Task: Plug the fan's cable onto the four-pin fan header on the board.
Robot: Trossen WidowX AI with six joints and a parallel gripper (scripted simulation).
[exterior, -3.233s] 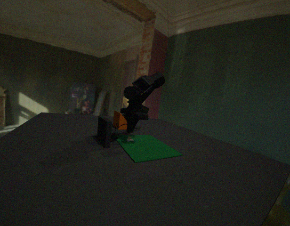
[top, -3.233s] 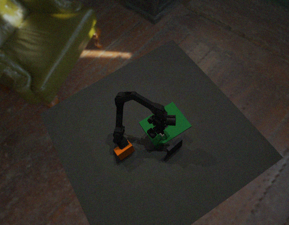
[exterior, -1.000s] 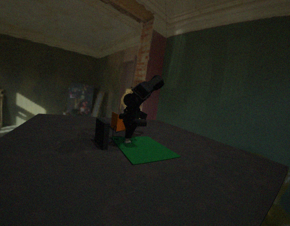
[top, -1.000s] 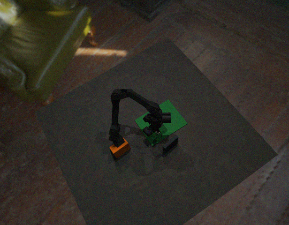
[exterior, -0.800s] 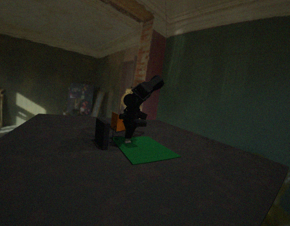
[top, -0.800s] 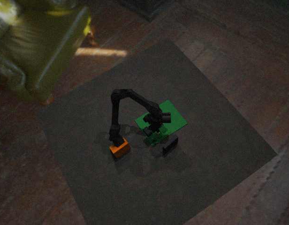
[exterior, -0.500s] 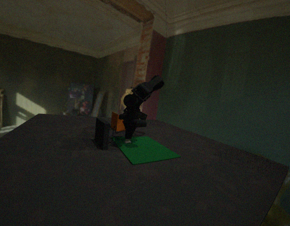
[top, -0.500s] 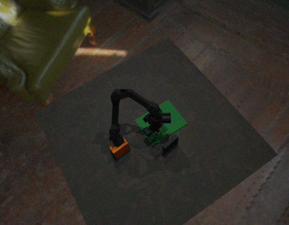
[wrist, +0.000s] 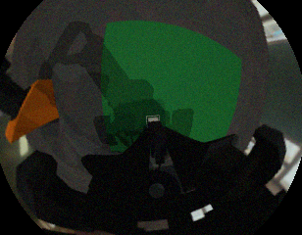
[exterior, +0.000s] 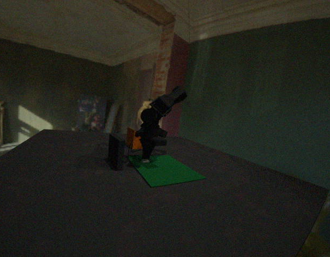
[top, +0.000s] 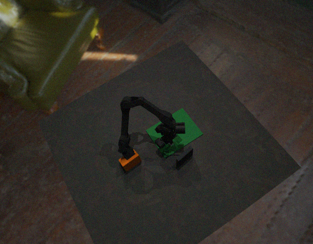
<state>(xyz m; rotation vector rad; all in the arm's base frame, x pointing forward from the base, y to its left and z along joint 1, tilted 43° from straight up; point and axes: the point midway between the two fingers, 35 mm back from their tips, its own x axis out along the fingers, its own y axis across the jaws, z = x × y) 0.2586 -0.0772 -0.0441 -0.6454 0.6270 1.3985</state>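
The white four-pin header is 3 cm below my gripper tip and 1 cm to the right of it. The rest, counted from my gripper tip: black fan: 14 cm to the right, 3 cm above, 1 cm behind; dark fan plug: 1 cm to the right, 1 cm above; green board: 7 cm ahead, 5 cm below, 4 cm to the left.
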